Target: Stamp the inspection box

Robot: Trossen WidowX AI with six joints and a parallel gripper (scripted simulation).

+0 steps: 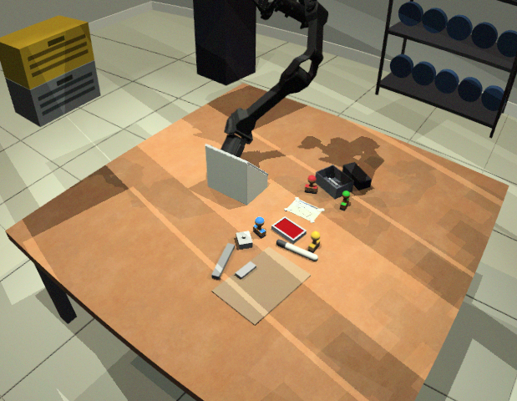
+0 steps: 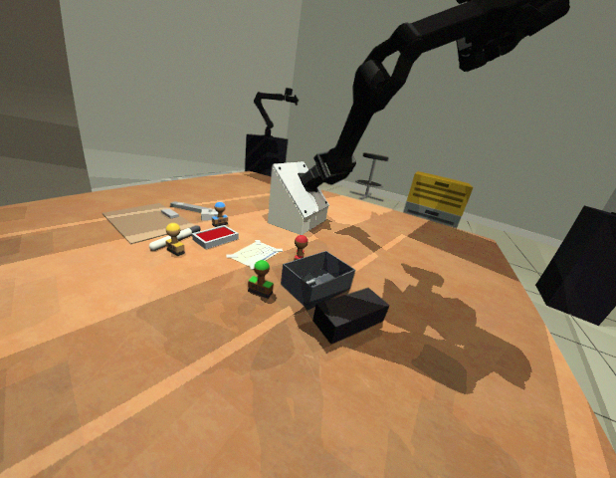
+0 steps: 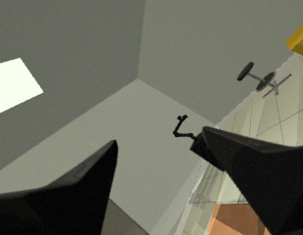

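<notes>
The green-knobbed stamp is 500 mm ahead of my gripper tip, 110 mm to the right of it and 580 mm below it. The rest, counted from my gripper tip: grey box: 410 mm ahead, 50 mm to the right, 590 mm below; then red-knobbed stamp: 370 mm ahead, 120 mm to the right, 580 mm below; then dark block: 450 mm ahead, 40 mm to the left, 580 mm below.
</notes>
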